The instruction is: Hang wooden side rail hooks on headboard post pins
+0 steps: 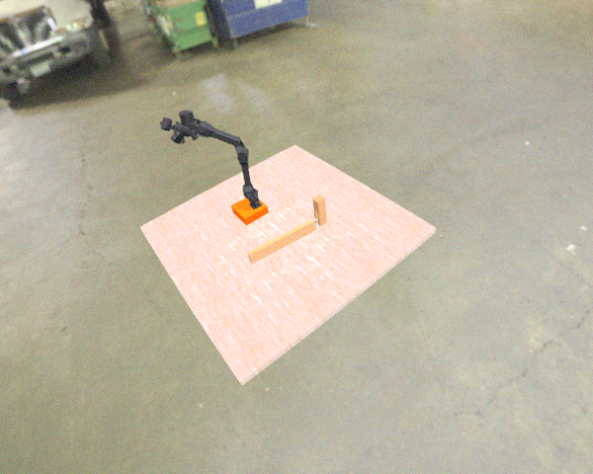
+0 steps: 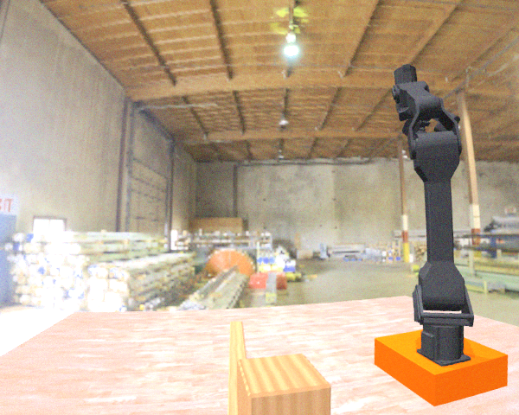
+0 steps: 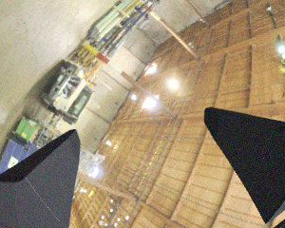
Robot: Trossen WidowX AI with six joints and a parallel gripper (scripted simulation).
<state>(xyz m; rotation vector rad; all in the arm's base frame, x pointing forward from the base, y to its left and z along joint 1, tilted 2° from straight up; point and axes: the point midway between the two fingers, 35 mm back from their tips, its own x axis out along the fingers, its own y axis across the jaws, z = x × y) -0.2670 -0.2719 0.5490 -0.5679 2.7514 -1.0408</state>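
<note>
The headboard post is 640 mm ahead of my gripper tip, 500 mm to the left of it and 530 mm below it.
</note>
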